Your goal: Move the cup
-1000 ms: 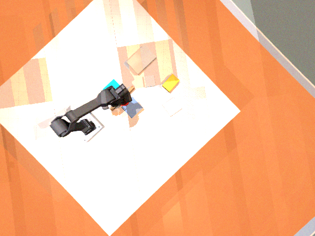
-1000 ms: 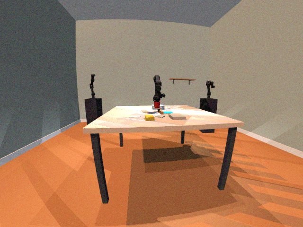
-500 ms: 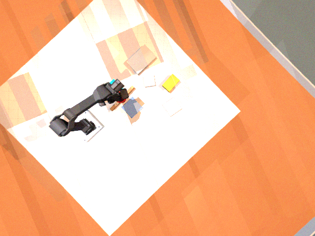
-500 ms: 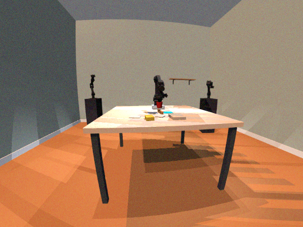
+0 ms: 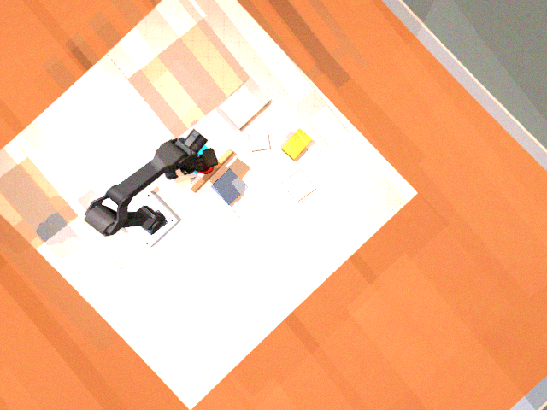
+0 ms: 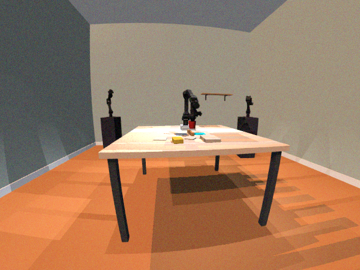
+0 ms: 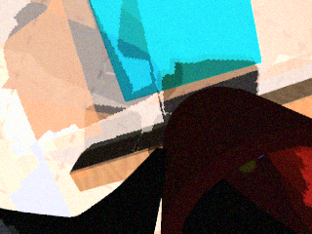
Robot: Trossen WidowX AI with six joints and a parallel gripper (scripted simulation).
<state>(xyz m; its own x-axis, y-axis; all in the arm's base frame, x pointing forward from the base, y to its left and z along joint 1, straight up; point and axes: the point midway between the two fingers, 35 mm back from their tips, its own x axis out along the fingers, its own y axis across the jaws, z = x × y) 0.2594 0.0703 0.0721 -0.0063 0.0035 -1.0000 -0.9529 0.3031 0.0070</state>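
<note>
My gripper tip is now 40 mm short of the yellow marble, 30 mm to the left of it and 20 mm above it. Round my gripper tip: teal pad 10 mm ahead, 60 mm to the left, 100 mm below; then wooden bar 30 mm ahead, 30 mm to the right, 90 mm below; then cup 30 mm ahead, 10 mm to the right.
</note>
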